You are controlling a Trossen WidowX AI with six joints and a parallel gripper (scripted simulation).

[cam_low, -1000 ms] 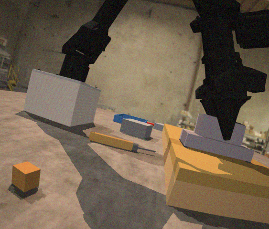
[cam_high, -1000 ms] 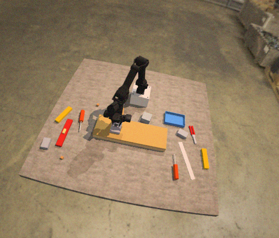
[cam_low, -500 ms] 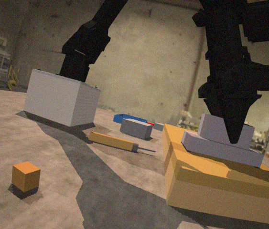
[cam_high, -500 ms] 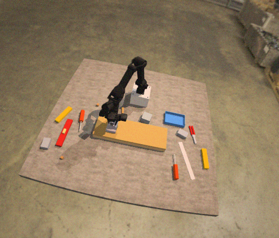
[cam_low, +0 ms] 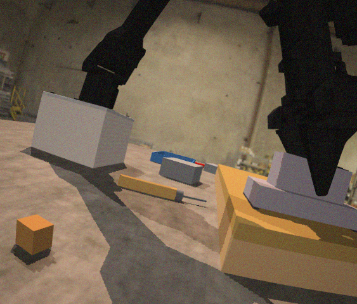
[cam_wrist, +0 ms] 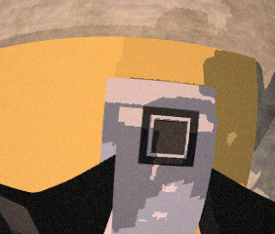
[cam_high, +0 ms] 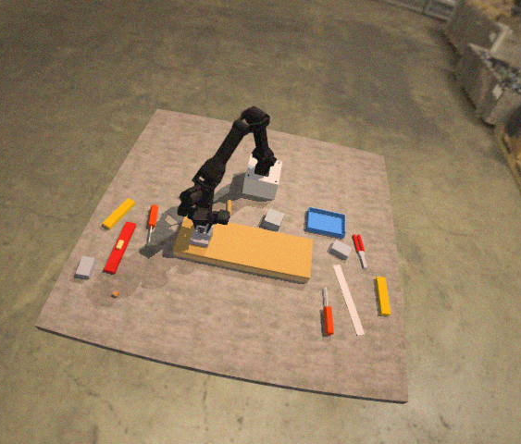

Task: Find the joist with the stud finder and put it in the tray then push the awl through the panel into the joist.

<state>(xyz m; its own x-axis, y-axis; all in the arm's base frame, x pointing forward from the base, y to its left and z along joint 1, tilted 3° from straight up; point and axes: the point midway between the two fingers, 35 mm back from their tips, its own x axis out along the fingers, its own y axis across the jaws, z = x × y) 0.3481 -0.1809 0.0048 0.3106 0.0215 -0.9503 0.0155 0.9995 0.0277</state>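
My gripper tip is 500 mm to the right of the blue tray, 210 mm past it and 50 mm above it. From my gripper tip the other things lie so: grey stud finder 20 mm above; then square indicator window 30 mm above, 20 mm ahead; then awl 160 mm behind, 80 mm to the left, 60 mm below.
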